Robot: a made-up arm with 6 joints.
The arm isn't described. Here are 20 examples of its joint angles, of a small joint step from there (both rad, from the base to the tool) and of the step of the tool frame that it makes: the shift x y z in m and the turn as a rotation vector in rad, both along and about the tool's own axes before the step.
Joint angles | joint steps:
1: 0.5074 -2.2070 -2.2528 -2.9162 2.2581 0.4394 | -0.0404 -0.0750 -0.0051 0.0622 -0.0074 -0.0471
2: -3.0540 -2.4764 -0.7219 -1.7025 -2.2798 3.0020 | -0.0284 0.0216 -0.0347 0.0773 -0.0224 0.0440
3: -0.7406 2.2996 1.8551 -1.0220 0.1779 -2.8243 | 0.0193 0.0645 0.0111 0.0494 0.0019 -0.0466
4: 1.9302 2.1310 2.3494 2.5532 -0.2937 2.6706 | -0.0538 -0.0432 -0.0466 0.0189 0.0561 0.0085
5: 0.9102 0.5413 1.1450 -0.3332 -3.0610 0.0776 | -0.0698 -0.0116 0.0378 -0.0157 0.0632 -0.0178
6: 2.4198 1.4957 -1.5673 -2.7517 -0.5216 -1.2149 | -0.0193 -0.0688 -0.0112 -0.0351 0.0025 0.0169
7: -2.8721 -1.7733 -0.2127 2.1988 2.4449 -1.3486 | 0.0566 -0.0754 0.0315 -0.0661 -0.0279 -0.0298
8: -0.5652 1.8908 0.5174 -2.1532 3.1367 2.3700 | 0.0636 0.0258 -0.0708 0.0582 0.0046 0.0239
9: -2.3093 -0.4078 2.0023 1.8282 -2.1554 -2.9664 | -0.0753 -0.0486 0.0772 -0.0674 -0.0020 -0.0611
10: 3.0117 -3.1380 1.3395 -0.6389 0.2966 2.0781 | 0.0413 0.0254 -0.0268 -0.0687 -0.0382 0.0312
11: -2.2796 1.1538 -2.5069 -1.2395 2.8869 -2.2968 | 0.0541 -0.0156 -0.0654 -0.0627 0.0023 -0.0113
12: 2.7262 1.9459 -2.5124 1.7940 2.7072 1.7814 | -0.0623 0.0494 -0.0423 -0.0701 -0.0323 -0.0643
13: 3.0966 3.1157 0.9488 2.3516 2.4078 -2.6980 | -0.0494 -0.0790 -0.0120 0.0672 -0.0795 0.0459
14: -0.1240 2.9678 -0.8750 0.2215 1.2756 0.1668 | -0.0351 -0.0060 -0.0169 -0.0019 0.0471 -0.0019
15: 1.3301 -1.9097 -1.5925 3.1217 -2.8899 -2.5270 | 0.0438 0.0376 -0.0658 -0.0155 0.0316 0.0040
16: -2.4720 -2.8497 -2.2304 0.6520 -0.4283 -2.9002 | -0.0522 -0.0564 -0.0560 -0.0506 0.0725 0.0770
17: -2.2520 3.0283 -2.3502 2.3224 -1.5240 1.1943 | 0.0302 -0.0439 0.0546 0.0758 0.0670 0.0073
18: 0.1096 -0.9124 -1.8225 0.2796 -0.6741 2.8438 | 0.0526 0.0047 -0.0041 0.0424 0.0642 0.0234
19: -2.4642 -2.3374 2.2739 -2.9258 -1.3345 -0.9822 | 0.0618 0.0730 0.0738 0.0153 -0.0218 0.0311
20: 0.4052 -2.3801 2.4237 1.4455 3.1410 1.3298 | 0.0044 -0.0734 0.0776 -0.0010 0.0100 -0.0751
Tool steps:
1: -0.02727 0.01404 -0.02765 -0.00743 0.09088 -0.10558
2: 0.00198 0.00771 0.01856 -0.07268 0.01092 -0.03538
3: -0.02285 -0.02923 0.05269 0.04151 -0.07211 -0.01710
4: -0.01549 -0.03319 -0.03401 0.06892 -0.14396 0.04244
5: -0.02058 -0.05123 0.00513 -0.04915 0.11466 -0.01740
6: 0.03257 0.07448 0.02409 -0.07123 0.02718 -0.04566
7: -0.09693 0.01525 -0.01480 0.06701 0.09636 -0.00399
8: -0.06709 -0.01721 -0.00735 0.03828 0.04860 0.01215
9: 0.03201 0.01512 0.03705 0.07109 0.07224 -0.03472
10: -0.02485 0.00440 0.02578 -0.03849 -0.03837 -0.03501
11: -0.00197 0.02939 -0.01411 0.02954 -0.07670 0.06348
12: 0.02165 -0.03596 0.01266 -0.00827 -0.04074 0.05198
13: -0.01354 -0.05803 0.09356 0.03356 -0.03130 -0.04903
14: -0.01050 -0.01560 -0.01886 -0.00493 0.01913 0.02615
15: -0.00619 -0.03346 0.02700 -0.01069 -0.06624 0.05423
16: 0.02036 -0.02179 0.04780 0.06355 0.03011 0.02089
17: -0.03059 -0.05103 0.01004 0.10443 -0.06718 -0.00577
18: -0.01031 0.04570 0.00499 0.00451 -0.05976 0.00665
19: -0.02388 0.02689 0.04031 0.17452 -0.03775 0.07938
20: -0.04862 -0.00944 0.03892 0.00918 0.00692 -0.07851
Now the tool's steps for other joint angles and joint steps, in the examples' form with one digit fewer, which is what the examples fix.
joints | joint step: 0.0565 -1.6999 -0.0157 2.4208 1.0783 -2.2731 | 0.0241 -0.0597 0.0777 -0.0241 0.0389 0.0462
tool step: -0.0404 -0.0269 0.0070 -0.0211 0.0109 0.0287
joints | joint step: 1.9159 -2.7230 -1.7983 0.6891 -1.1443 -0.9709 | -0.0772 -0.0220 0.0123 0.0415 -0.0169 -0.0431
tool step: 0.0200 -0.0111 0.0190 0.1010 0.0198 -0.0672
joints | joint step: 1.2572 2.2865 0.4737 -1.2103 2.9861 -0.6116 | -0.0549 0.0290 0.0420 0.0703 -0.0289 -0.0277
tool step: -0.0704 -0.0055 -0.0001 0.0207 0.0343 -0.1577
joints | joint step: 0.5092 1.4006 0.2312 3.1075 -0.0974 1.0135 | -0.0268 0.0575 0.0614 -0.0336 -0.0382 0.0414
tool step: -0.0410 0.1361 0.0155 -0.1483 -0.0603 0.0136
